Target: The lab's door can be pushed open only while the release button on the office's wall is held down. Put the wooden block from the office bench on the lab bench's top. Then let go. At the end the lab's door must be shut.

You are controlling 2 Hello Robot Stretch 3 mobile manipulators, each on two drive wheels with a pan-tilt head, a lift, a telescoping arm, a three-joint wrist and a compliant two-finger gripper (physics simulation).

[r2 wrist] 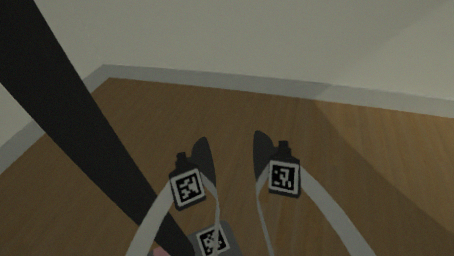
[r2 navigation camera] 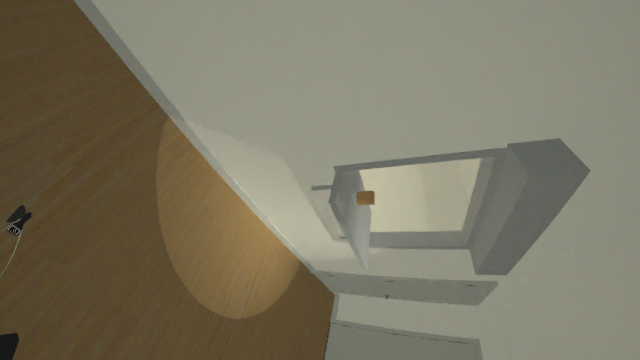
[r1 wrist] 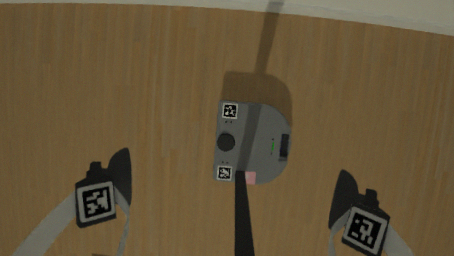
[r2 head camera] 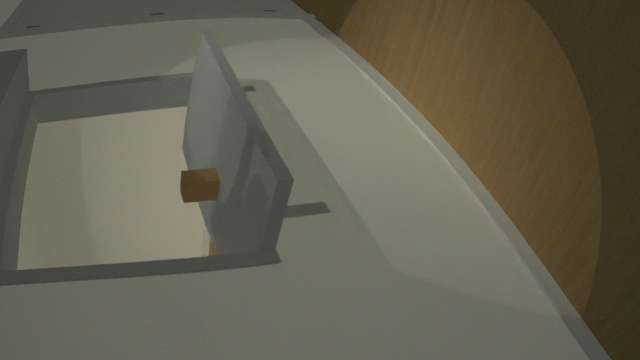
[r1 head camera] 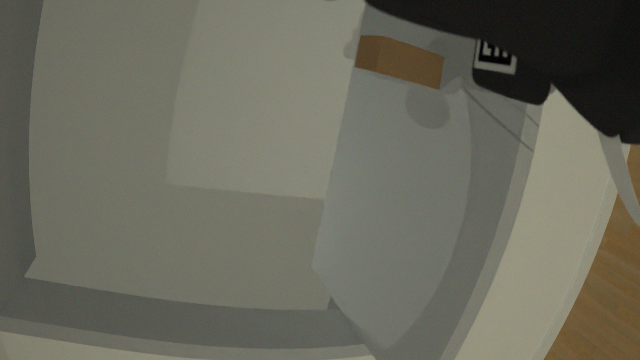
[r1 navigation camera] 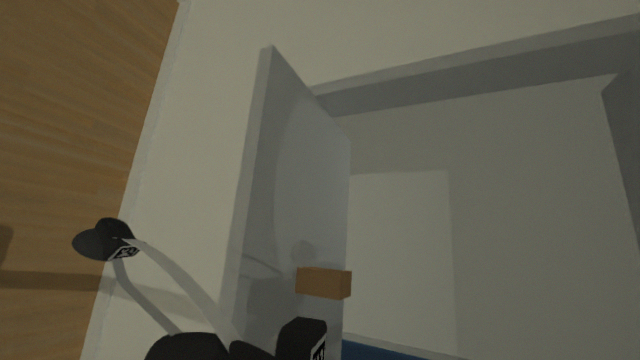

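Observation:
The wooden block is orange-brown and lies at the inner edge of a grey ledge at a wall opening. No gripper touches it. r1's gripper is open, fingers wide apart, high above the floor and r1's base; part of it shows in r1's head and navigation views, beside the ledge. r2's gripper is open with a narrower gap, above the floor near a wall, away from the block. The release button and lab bench top do not show; I cannot tell the lab's door's state.
r1's round-fronted base stands below its arm. A wall with a pale skirting runs near r2's gripper. A grey box-like projection flanks the opening. Grey door panels stand beyond it. A blue surface shows below the opening.

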